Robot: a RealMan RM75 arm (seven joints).
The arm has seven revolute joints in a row. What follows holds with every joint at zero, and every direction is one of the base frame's. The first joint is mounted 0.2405 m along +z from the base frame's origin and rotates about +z. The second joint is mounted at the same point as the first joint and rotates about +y. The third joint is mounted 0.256 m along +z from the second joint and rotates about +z. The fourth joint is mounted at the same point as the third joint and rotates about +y. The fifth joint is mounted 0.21 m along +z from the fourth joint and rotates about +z. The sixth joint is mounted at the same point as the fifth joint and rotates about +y. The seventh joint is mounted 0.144 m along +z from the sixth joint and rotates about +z. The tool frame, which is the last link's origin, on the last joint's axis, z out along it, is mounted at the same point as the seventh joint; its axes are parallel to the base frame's.
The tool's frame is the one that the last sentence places.
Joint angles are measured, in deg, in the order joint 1, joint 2, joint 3, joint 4, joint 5, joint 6, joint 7. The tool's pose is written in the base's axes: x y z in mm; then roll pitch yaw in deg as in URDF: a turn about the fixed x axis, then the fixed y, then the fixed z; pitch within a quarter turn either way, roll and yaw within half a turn. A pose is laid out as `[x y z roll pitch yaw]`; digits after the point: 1 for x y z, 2 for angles.
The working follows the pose.
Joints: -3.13 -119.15 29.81 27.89 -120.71 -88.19 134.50
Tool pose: [-388.1 211.1 111.7 -82.64 -49.80 -20.07]
Where each joint sits with the arm in this pose, in the base's axes (m; each line is computed from the numbers above, not from the rounded line before):
joint 1: 0.0000 0.0000 0.2405
joint 2: 0.0000 0.0000 0.2405
joint 3: -0.2232 0.0122 0.1158
joint 4: -0.2232 0.0122 0.1158
joint 5: -0.4239 0.0721 0.0998
joint 6: -0.4239 0.0721 0.0998
joint 7: -0.3881 0.2111 0.1117
the tool: -0.3881 0.2111 0.1117

